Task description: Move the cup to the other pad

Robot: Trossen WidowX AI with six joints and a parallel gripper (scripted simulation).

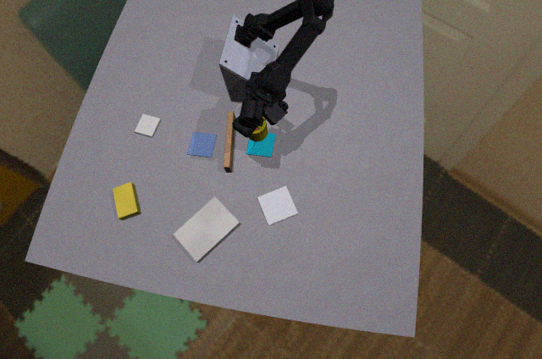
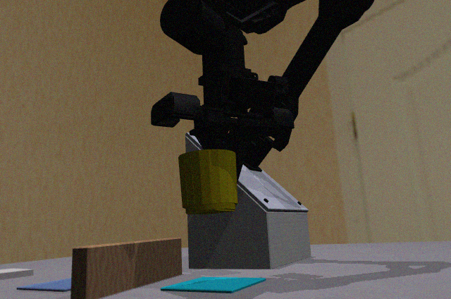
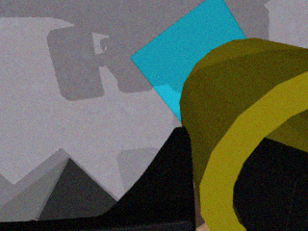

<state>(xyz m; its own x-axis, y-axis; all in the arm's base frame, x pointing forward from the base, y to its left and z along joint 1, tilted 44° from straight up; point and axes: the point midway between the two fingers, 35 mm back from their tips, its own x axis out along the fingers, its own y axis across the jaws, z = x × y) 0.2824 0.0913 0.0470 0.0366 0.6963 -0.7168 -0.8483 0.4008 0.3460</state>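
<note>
My gripper tip is now 2 cm short of the cyan pad, 1 cm to the left of it and 12 cm above it. Round my gripper tip: wooden bar (3 cm ahead, 12 cm to the right, 10 cm below); yellow cup (2 cm ahead, 2 cm to the right).
</note>
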